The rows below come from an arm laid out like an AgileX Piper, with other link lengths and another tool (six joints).
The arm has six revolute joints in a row. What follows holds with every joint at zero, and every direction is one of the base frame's. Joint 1 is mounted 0.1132 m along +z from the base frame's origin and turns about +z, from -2.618 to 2.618 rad. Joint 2 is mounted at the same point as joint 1 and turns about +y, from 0 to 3.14 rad. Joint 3 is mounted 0.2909 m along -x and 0.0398 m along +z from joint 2 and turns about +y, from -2.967 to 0 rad. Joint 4 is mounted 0.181 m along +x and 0.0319 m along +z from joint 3 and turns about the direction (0.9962, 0, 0.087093), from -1.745 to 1.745 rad. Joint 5 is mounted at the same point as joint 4 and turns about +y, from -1.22 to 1.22 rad. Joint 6 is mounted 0.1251 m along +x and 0.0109 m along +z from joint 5 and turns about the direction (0.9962, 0, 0.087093), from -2.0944 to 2.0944 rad. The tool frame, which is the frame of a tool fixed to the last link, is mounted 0.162 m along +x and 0.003 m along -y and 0.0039 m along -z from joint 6; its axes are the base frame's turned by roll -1.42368, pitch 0.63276 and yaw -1.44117 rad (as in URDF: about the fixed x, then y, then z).
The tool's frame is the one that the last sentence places.
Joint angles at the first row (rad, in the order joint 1, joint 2, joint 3, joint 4, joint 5, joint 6):
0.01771 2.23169 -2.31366 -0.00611 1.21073 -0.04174
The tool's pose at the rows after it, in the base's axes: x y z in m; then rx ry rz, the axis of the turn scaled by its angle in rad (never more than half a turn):
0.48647 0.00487 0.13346 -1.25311 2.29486 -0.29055
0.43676 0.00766 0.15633 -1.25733 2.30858 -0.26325
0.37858 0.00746 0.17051 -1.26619 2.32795 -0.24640
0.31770 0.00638 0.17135 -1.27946 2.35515 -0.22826
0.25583 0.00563 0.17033 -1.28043 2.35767 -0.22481
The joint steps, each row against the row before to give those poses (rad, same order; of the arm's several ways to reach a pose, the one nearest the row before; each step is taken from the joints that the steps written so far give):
0.00001 -0.13537 0.14099 0.00610 -0.00099 0.00001
-0.00001 -0.18411 0.20498 0.01339 -0.00110 -0.00001
0.00002 -0.19432 0.21727 0.00300 0.00078 0.00002
-0.00001 -0.18579 0.21807 0.00001 -0.00001 -0.00001
0.00001 -0.20822 0.20957 0.00124 0.00200 0.00001

